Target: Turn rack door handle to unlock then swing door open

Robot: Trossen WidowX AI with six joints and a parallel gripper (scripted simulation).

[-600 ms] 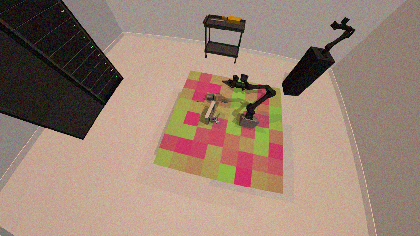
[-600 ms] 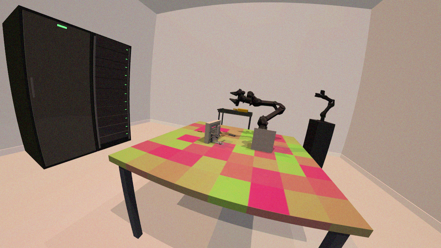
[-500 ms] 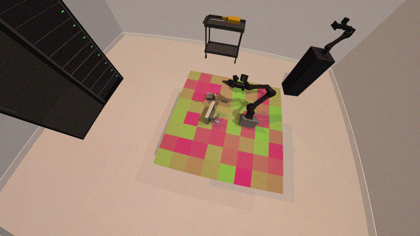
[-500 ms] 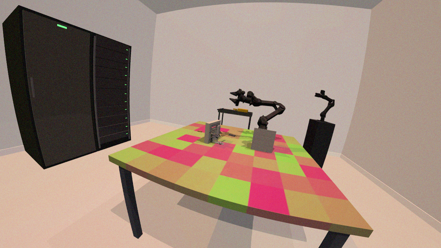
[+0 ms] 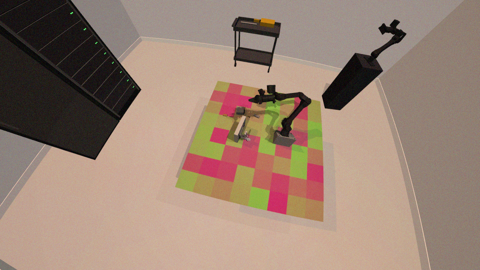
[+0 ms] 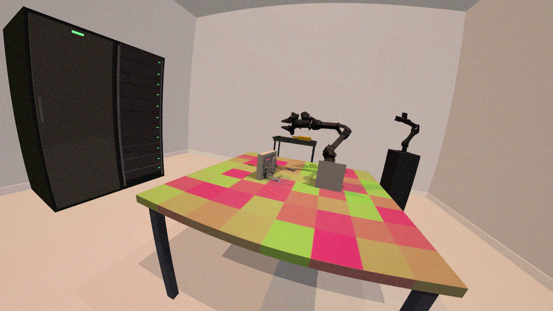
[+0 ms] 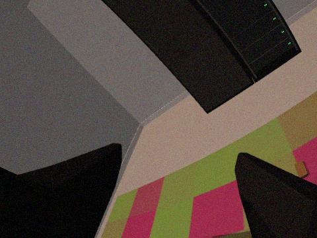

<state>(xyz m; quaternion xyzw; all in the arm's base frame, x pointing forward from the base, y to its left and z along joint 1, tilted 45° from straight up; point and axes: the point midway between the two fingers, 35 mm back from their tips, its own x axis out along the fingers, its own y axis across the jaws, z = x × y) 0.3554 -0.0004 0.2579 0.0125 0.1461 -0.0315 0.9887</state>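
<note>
My gripper tip is 28 cm above the upright handle, 19 cm to the right of it and 1 cm past it. Also, from my gripper tip: grey block: 35 cm below, 13 cm to the right, 7 cm ahead; then orange piece: 36 cm below, 23 cm ahead, 7 cm to the right.
</note>
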